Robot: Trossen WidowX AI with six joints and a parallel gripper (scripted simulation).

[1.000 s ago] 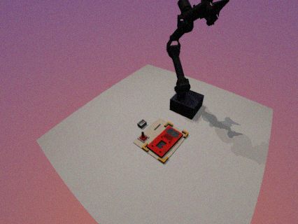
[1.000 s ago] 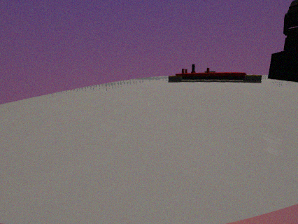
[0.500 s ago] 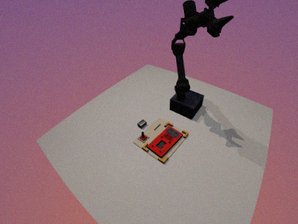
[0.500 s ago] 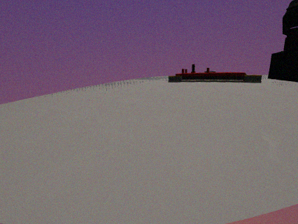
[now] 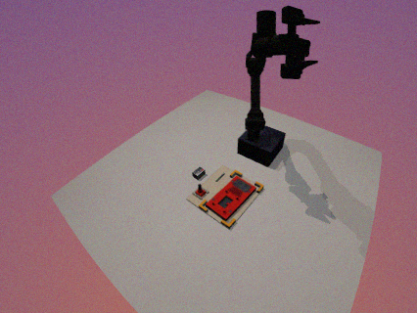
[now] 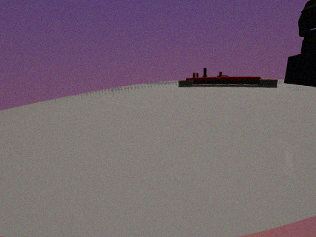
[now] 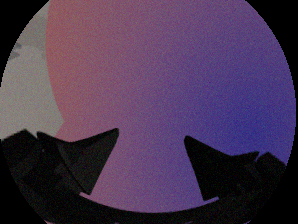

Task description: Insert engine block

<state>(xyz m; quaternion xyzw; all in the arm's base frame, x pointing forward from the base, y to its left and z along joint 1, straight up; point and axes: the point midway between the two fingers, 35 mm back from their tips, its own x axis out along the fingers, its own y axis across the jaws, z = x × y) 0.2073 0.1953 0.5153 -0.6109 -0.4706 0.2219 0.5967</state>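
Now: gripper tip 610 mm above the grey engine block, 370 mm to the left of it and 40 mm short of it.
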